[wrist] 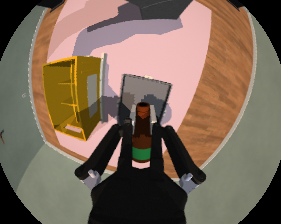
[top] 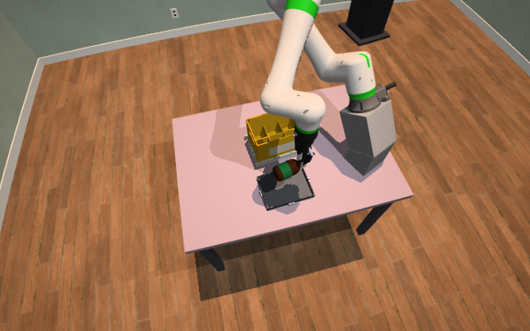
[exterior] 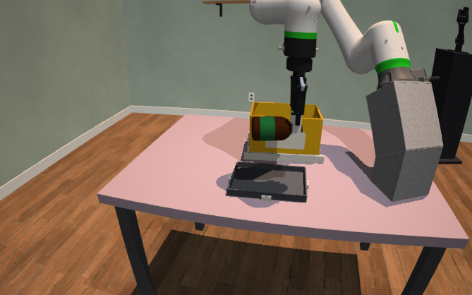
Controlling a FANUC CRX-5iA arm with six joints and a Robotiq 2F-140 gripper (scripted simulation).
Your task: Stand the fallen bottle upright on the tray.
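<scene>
My hand is 60 mm short of the bottle and 20 mm above it. Round my hand: yellow crate (270 mm to the right, 140 mm below); tray (70 mm ahead, 210 mm below).
</scene>
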